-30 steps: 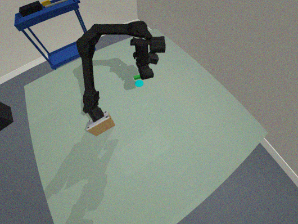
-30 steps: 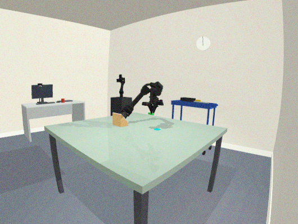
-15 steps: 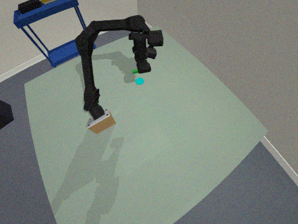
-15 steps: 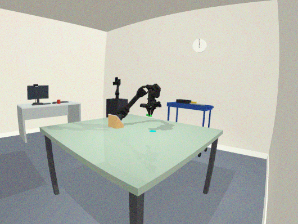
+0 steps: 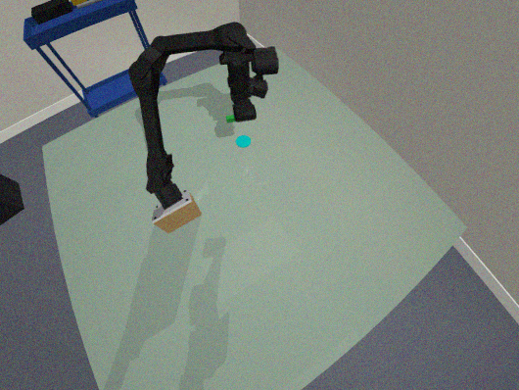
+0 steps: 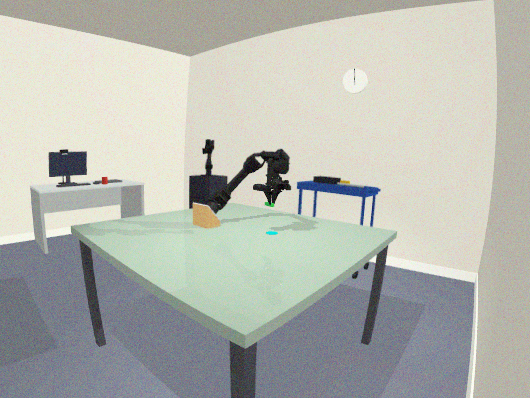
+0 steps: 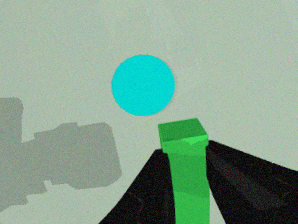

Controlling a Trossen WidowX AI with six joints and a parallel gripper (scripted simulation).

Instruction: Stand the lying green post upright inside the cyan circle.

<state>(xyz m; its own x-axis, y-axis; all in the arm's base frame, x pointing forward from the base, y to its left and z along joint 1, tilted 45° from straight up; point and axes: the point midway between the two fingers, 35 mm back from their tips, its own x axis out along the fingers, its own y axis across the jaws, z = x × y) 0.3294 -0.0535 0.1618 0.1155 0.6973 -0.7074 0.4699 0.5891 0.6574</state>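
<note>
The cyan circle lies 140 mm below my gripper tip and 10 mm to the left of it. The rest, counted from my gripper tip: green post: 20 mm behind, 10 mm to the left.
</note>
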